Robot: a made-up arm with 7 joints. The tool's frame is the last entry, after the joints. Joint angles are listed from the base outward.
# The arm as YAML. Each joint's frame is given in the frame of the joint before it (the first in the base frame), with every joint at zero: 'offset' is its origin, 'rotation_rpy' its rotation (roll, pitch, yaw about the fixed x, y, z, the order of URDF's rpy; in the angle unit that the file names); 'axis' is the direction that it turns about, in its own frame. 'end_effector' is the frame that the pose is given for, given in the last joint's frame.
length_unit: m
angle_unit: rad
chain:
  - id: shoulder
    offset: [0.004, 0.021, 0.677]
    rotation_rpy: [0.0, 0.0, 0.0]
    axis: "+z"
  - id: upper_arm
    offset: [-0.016, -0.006, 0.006]
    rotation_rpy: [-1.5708, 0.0, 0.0]
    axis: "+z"
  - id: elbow
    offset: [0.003, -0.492, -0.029]
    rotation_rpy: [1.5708, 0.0, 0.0]
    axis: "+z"
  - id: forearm
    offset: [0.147, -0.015, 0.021]
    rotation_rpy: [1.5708, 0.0, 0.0]
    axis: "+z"
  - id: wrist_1
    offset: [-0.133, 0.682, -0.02]
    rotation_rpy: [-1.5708, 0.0, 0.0]
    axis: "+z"
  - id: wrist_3
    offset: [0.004, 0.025, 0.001]
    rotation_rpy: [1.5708, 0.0, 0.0]
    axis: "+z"
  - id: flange
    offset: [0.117, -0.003, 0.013]
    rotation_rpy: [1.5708, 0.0, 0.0]
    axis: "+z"
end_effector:
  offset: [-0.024, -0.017, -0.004]
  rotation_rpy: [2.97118, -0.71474, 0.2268]
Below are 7 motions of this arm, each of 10 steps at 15 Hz.
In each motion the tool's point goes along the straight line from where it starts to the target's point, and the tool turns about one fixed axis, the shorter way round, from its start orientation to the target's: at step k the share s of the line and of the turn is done. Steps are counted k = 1, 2, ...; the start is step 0. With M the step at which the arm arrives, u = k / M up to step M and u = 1 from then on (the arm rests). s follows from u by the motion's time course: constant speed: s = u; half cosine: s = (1 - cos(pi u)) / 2; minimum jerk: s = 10 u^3 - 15 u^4 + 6 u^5.
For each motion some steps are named. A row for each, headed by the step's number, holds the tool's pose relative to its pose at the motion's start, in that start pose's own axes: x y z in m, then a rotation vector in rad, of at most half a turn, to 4 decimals.
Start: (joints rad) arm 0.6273 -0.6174 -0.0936 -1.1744 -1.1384 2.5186 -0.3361
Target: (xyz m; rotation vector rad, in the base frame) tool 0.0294 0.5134 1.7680 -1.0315 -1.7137 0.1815
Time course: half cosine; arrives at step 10
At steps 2, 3, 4, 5, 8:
2: 0.0077 0.0302 0.0349 0.0053 -0.0465 0.0037
3: 0.0166 0.0652 0.0754 0.0115 -0.1003 0.0079
4: 0.0279 0.1093 0.1263 0.0193 -0.1682 0.0132
5: 0.0404 0.1582 0.1828 0.0280 -0.2434 0.0192
8: 0.0730 0.2863 0.3308 0.0506 -0.4403 0.0347

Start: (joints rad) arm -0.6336 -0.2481 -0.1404 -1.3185 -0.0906 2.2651 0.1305
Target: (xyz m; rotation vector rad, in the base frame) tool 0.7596 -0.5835 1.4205 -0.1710 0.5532 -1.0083
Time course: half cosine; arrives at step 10
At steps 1, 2, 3, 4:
1: 0.0038 0.0041 -0.0113 -0.0132 0.0200 0.0021
2: 0.0146 0.0162 -0.0439 -0.0516 0.0779 0.0080
3: 0.0316 0.0349 -0.0948 -0.1114 0.1682 0.0173
4: 0.0530 0.0585 -0.1588 -0.1867 0.2820 0.0289

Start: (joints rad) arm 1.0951 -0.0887 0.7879 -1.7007 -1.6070 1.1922 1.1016
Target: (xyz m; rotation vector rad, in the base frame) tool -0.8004 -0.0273 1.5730 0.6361 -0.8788 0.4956
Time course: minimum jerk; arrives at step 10
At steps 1, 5, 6, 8, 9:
1: -0.0018 -0.0090 0.0021 0.0100 -0.0004 -0.0001
5: -0.1031 -0.5281 0.1242 0.5839 -0.0224 -0.0085
6: -0.1408 -0.7210 0.1696 0.7971 -0.0305 -0.0116
8: -0.1943 -0.9951 0.2341 1.1001 -0.0421 -0.0161
9: -0.2045 -1.0473 0.2463 1.1578 -0.0444 -0.0169

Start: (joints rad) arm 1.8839 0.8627 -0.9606 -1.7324 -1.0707 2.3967 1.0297
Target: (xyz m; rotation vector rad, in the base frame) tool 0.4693 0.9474 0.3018 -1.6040 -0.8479 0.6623
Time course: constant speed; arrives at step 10
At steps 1, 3, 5, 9, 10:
1: -0.0096 0.0201 -0.0138 -0.0557 -0.0336 0.0330
3: -0.0287 0.0602 -0.0414 -0.1670 -0.1007 0.0989
5: -0.0479 0.1003 -0.0690 -0.2784 -0.1678 0.1649
9: -0.0861 0.1805 -0.1242 -0.5011 -0.3021 0.2967
10: -0.0957 0.2006 -0.1379 -0.5568 -0.3357 0.3297

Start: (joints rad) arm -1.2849 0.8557 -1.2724 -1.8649 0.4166 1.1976 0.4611
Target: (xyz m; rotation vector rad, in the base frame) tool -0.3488 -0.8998 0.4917 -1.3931 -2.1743 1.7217
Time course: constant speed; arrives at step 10
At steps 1, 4, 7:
1: -0.0132 0.0275 -0.0350 -0.0857 -0.0331 -0.0172
4: -0.0526 0.1101 -0.1401 -0.3428 -0.1324 -0.0686
7: -0.0921 0.1927 -0.2452 -0.5998 -0.2316 -0.1201

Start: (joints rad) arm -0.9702 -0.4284 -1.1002 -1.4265 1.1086 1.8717 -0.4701
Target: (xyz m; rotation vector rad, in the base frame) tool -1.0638 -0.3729 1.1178 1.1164 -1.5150 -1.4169
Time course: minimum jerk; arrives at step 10
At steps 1, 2, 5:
1: -0.0020 -0.0045 0.0013 0.0049 -0.0009 -0.0044
2: -0.0133 -0.0307 0.0090 0.0328 -0.0062 -0.0301
5: -0.1151 -0.2654 0.0778 0.2836 -0.0531 -0.2599

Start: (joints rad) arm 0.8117 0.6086 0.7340 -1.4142 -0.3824 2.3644 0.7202
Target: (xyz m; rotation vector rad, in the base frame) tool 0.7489 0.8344 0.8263 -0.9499 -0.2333 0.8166
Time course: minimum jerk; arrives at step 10
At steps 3, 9, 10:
3: 0.0315 -0.0972 0.0080 -0.1957 -0.0346 -0.0213
9: 0.1917 -0.5909 0.0485 -1.1896 -0.2102 -0.1297
10: 0.1934 -0.5960 0.0489 -1.1999 -0.2120 -0.1308

